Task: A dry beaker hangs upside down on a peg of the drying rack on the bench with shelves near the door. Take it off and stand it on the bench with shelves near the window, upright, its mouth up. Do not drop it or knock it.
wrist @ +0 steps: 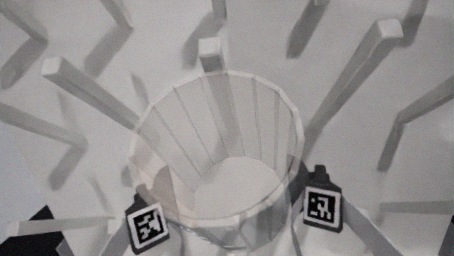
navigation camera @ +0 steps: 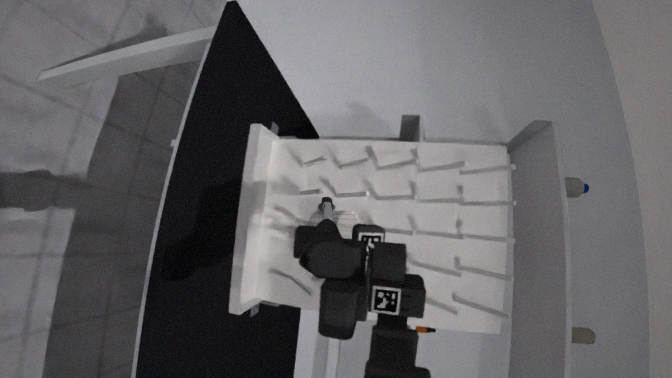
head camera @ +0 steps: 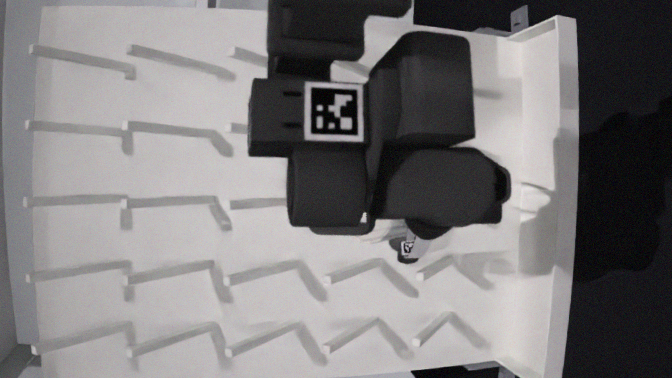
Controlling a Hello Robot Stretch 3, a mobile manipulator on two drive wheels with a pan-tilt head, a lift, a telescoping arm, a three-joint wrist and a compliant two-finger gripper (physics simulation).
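Places are measured from the robot's base along level axes (x up, y ahead, z left), in metres.
Where they show: gripper, fingertip midpoint: (wrist: 230, 179).
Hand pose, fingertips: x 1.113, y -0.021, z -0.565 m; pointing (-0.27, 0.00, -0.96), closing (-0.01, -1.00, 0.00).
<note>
Things, the pixels of their top centre, and the offset from my fingertips. "*": a spot on its surface instead. Level surfaces: height alone.
- clear beaker, top centre: (wrist: 216, 71) (head camera: 339, 204) (navigation camera: 359, 229) dx +0.086, dy +0.000, dz +0.037 m
- peg, surface spot: (wrist: 210, 47) * dx +0.098, dy +0.001, dz +0.040 m
- raised white ledge, surface spot: (head camera: 566, 200) (navigation camera: 243, 220) * dx -0.181, dy -0.004, dz +0.060 m
- black surface, surface height: dx -0.198 m
- pale panel, surface height: dx +0.696 m
- blue-tipped bottle, surface spot: (navigation camera: 575, 187) * dx +0.825, dy +0.148, dz -0.348 m
- small orange-and-black object, surface spot: (navigation camera: 424, 329) * dx +0.311, dy -0.386, dz -0.284 m
A clear beaker (wrist: 217, 217) (head camera: 382, 231) (navigation camera: 350, 216) is between the two fingers of my gripper (wrist: 230, 179). My gripper is shut on it. In the wrist view its large ring faces the camera and a smaller pale disc shows behind; I cannot tell which end is the mouth. The white drying rack (head camera: 165, 170) (navigation camera: 485, 185) stands behind it, with rows of slanting pegs. One peg (wrist: 210, 47) has its tip outside the ring and its shaft seen through the glass. No peg tip shows inside the beaker. My wrist hides much of the beaker in the head and navigation views.
Several bare pegs surround the beaker closely. A raised white ledge (head camera: 566, 200) (navigation camera: 245, 225) runs along one side of the rack. In the navigation view are a black surface (navigation camera: 215, 115), a pale panel (navigation camera: 535, 225), a blue-tipped bottle (navigation camera: 575, 187) and a small orange-and-black object (navigation camera: 424, 329).
</note>
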